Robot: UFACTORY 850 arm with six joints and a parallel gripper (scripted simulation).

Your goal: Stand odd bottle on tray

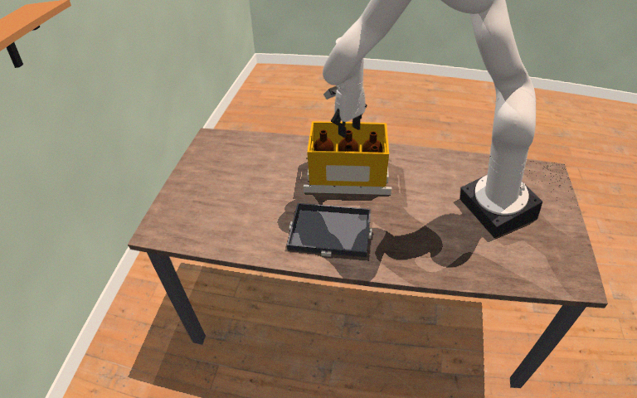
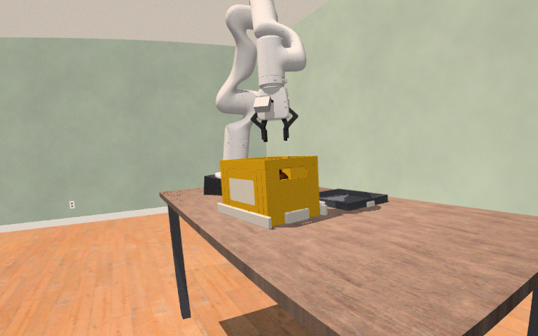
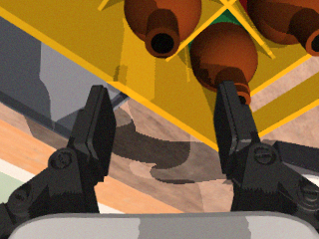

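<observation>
My gripper is now 4 cm to the left of the yellow crate and 16 cm above it. Round my hand: dark tray: 5 cm ahead, 24 cm to the left, 23 cm below.
</observation>
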